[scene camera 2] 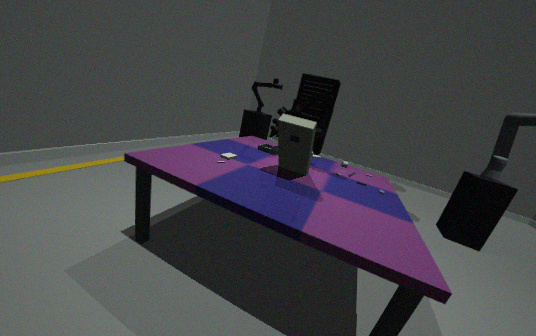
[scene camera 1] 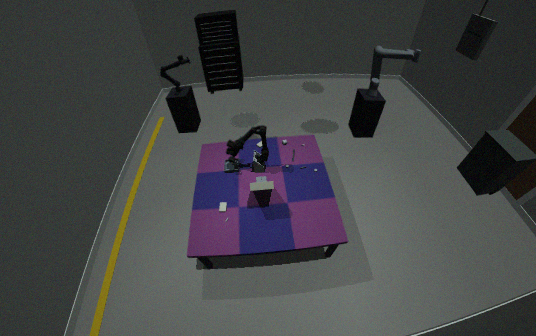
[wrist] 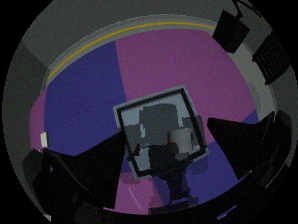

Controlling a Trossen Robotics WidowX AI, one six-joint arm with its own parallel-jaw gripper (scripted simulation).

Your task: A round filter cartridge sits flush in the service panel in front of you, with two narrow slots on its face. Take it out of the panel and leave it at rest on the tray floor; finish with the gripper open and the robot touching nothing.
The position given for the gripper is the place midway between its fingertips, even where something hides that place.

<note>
The gripper (wrist: 168,129) is open, holding nothing. Further things: a service panel (scene camera 2: 296,135) and a tray (wrist: 147,120).
</note>
